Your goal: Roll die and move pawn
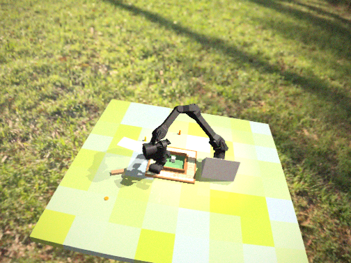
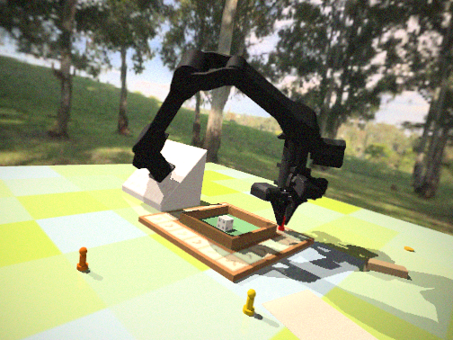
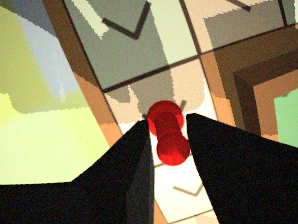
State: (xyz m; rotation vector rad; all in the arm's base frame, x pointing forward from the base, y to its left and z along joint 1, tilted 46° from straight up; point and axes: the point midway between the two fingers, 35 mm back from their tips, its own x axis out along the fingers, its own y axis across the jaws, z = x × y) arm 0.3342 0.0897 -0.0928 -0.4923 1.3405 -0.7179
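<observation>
The red pawn lies right at my gripper tip. Round my gripper tip: yellow pawn (29 cm to the right, 15 cm ahead, 1 cm below); then white die (13 cm to the right, 6 cm behind); then wooden block (23 cm ahead, 5 cm to the left, 2 cm below).
</observation>
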